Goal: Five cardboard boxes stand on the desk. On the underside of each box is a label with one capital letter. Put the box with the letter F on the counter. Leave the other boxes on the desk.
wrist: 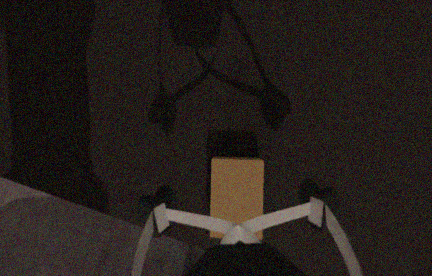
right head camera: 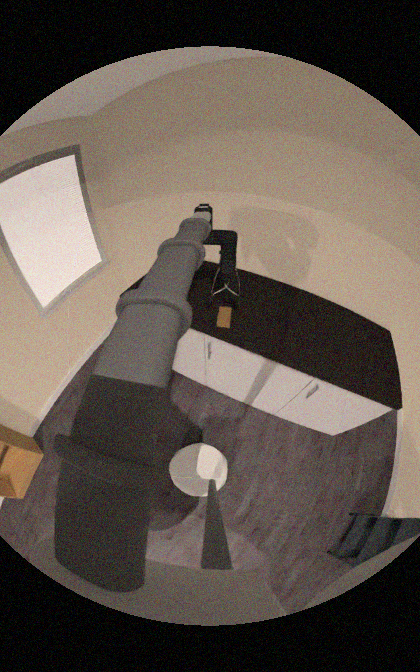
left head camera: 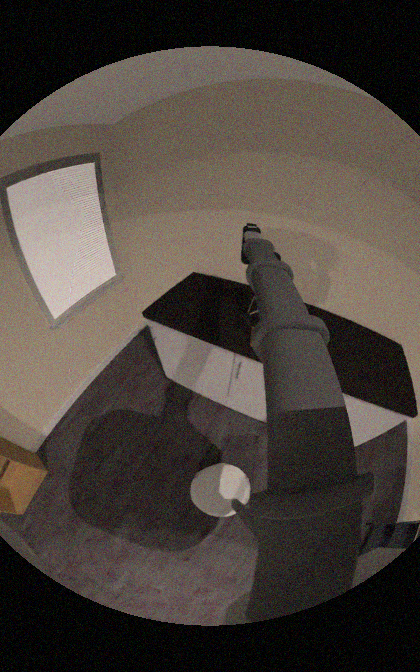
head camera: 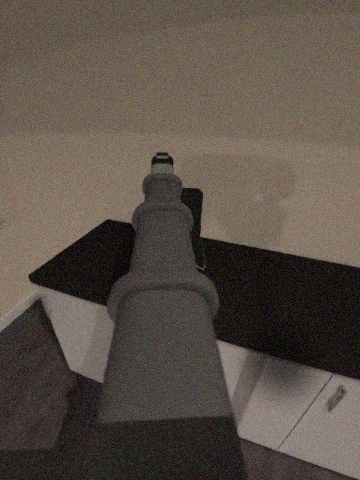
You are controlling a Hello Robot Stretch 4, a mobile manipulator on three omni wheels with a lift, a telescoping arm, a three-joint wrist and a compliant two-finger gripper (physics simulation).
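Places are measured from the robot's base along level axes (x up, y right, z ahead), in metres.
Pixels of known places: gripper, fingertip midpoint: (wrist: 235, 198).
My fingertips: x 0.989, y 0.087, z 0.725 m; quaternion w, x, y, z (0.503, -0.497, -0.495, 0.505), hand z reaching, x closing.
Observation:
Behind a point stands the place of what it marks.
One cardboard box (right head camera: 224, 317) (wrist: 237, 185) {y 0.090, x 0.933, z 0.727 m} stands on the black counter top (head camera: 285, 300) {y 0.482, x 0.883, z 0.710 m} (left head camera: 200, 300) (right head camera: 320, 330) (wrist: 375, 150) {y 0.270, x 0.883, z 0.756 m}, near its front edge. Its underside is hidden, so no letter shows. My gripper (right head camera: 226, 300) (wrist: 235, 198) {y 0.087, x 0.989, z 0.725 m} is open and empty, hanging above the box. In the wrist view its fingers stand apart on both sides of the box, with gaps, and their shadow falls on the counter behind the box. In the head camera view the arm covers the box. The desk and the other boxes do not show.
The extended arm (head camera: 165, 350) {y 0.000, x 1.409, z 0.176 m} (left head camera: 305, 380) (right head camera: 135, 345) reaches over the counter. White cabinet doors (head camera: 295, 400) {y 0.496, x 0.597, z 0.475 m} (right head camera: 235, 370) are below it, and a wall stands behind. An orange-brown box-shaped piece (left head camera: 22, 480) (right head camera: 22, 465) is at the far left, and a dark striped object (right head camera: 370, 540) at the lower right.

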